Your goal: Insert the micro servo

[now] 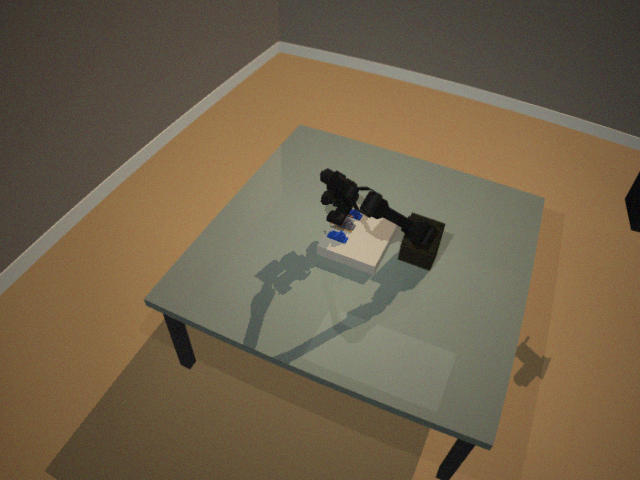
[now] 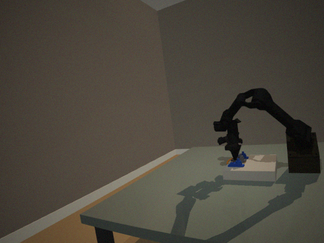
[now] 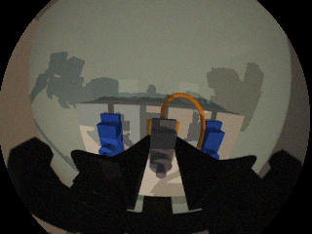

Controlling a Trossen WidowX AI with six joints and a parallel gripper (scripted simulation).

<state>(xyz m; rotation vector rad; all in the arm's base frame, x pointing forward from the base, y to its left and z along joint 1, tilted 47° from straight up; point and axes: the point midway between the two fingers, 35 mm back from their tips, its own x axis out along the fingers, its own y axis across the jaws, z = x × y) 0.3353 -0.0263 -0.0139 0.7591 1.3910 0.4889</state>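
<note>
My gripper tip is 120 mm past the white deck, 20 mm to the right of it and 40 mm above it.
</note>
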